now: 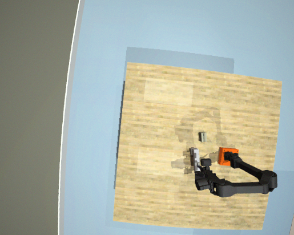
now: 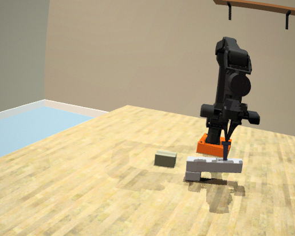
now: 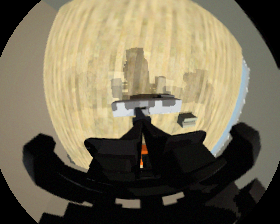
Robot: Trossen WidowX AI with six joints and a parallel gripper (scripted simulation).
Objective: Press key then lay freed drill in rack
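My gripper tip is 30 mm above the thin dark blue key. Also, from my gripper tip: housing 90 mm below, 30 mm to the right; grey slatted rack 200 mm to the right, 120 mm below, 70 mm behind; drill 80 mm below, 50 mm to the right.
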